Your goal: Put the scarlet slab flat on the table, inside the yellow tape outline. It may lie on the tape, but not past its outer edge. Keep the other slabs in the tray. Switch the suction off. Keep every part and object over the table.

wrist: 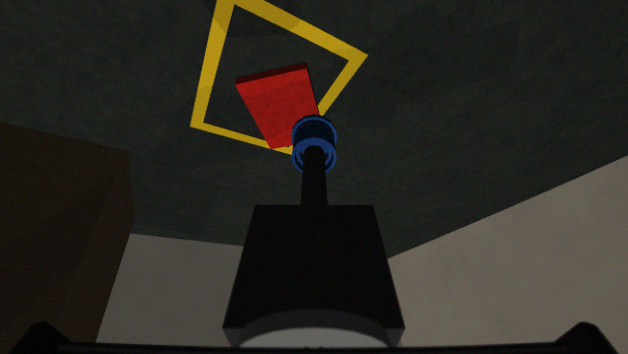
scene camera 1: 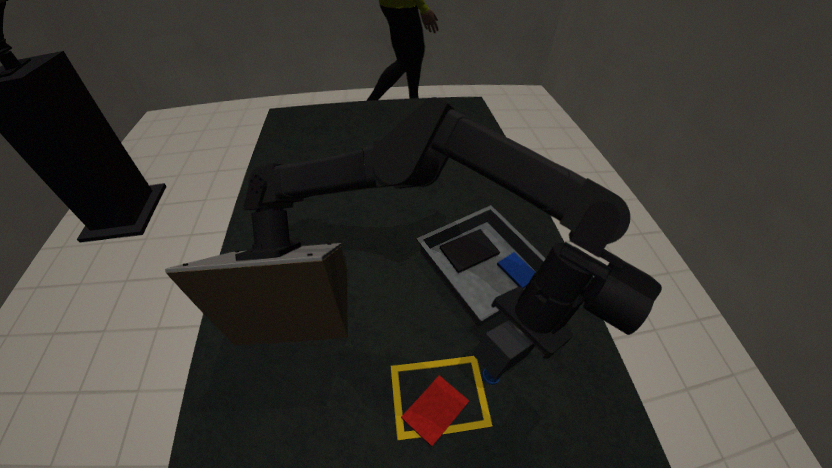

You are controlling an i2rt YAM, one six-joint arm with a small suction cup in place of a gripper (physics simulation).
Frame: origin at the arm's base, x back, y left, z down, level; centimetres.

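Seen in the pictures: hand, tool point: [wrist: 314, 135] [scene camera 1: 490, 376]; arm's base, link origin: [scene camera 1: 273, 252].
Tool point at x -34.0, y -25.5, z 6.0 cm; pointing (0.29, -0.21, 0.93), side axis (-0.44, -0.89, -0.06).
Pixels of each thing's top centre, then the offset from my tool point to it.
- scarlet slab, top centre: [wrist: 285, 115] [scene camera 1: 435, 409] dx +8.3, dy -1.2, dz +10.5 cm
- black slab, top centre: [scene camera 1: 470, 248] dx -7.2, dy +33.5, dz +10.3 cm
- blue slab, top centre: [scene camera 1: 518, 269] dx -17.0, dy +25.9, dz +10.3 cm
- tray, top centre: [scene camera 1: 487, 255] dx -9.3, dy +28.3, dz +6.5 cm
The scarlet slab [scene camera 1: 435, 409] [wrist: 276, 102] lies flat on the table, turned at an angle to the yellow tape outline [scene camera 1: 484, 392] [wrist: 207, 77]. In scene camera 1 its near corner reaches past the outer edge of the near tape strip; its left corner lies on the left strip. My blue suction cup [scene camera 1: 491, 379] [wrist: 314, 145] is off and holds nothing. It is above the table, apart from the slab, and hides one slab corner in the wrist view. A black slab [scene camera 1: 470, 250] and a blue slab [scene camera 1: 515, 268] lie in the tray [scene camera 1: 450, 281].
A brown box-shaped base [scene camera 1: 285, 305] [wrist: 65, 220] carries the arm left of the tray. My forearm and wrist hang over the tray's right part. A dark pedestal [scene camera 1: 69, 139] stands on the floor at the left. A person [scene camera 1: 407, 43] is beyond the table's far edge.
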